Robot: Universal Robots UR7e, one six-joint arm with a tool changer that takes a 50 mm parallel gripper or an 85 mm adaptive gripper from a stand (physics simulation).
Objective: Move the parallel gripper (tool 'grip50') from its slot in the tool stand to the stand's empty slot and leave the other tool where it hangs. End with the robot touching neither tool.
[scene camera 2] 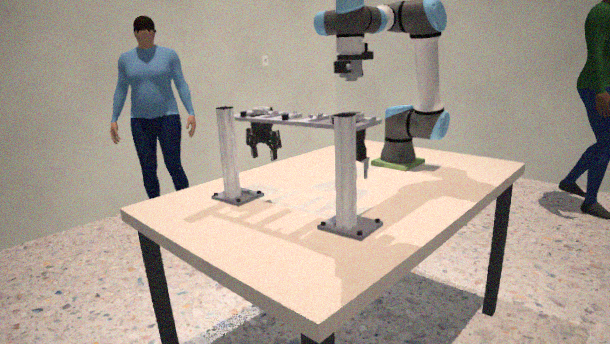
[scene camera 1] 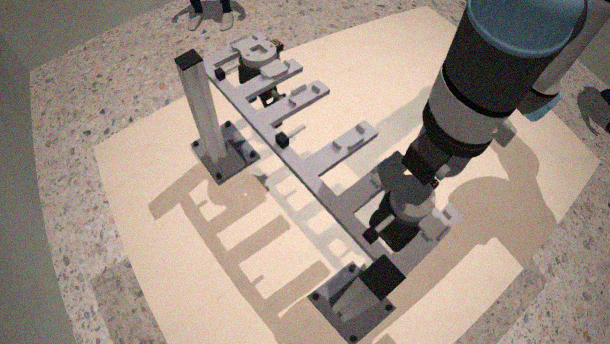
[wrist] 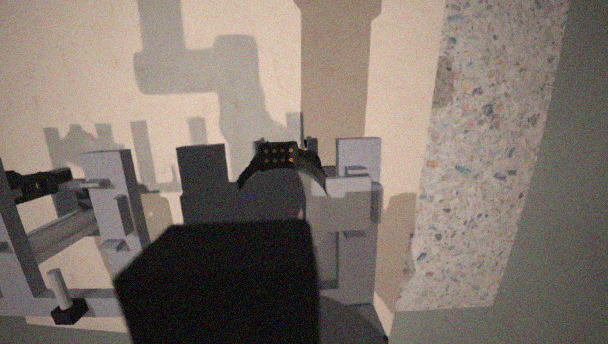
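Where they show: arm's base at its link origin: (scene camera 2: 397, 159).
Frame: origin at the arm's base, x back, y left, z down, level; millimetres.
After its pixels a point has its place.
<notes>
The parallel gripper (scene camera 1: 400, 234) (scene camera 2: 365, 169) (wrist: 285, 146) hangs upright in the tool stand's near end slot. Its round top plate is exposed, and its fingers, partly hidden, look apart in the wrist view. The arm's tool changer (scene camera 1: 425, 162) {x -608, y 218, z -424 mm} (scene camera 2: 350, 70) {x -580, y 227, z -400 mm} carries no tool and is above the parallel gripper, with a clear gap in scene camera 2. The adaptive gripper (scene camera 1: 255, 56) (scene camera 2: 263, 139) (wrist: 37, 182) hangs in the far end slot. The stand (scene camera 1: 260, 121) {x -664, y -13, z -262 mm} (scene camera 2: 310, 122) {x -649, y 138, z -262 mm} has its empty slot in the middle, between bare prongs (scene camera 1: 300, 102) {x -594, y -16, z -262 mm} (scene camera 1: 345, 142) {x -577, y 82, z -262 mm} and with a locating pin.
Two stand posts (scene camera 1: 200, 110) {x -728, y -163, z -180 mm} (scene camera 2: 345, 170) {x -677, y 286, z -156 mm} rise from bolted base plates on the table (scene camera 2: 280, 260) {x -890, y 265, z 20 mm}. The arm's base (scene camera 2: 398, 150) {x -53, y 37, z -53 mm} is on a green plate behind the stand. A black block (wrist: 220, 285) on the arm covers the lower middle of the wrist view. Two people stand beyond the table.
</notes>
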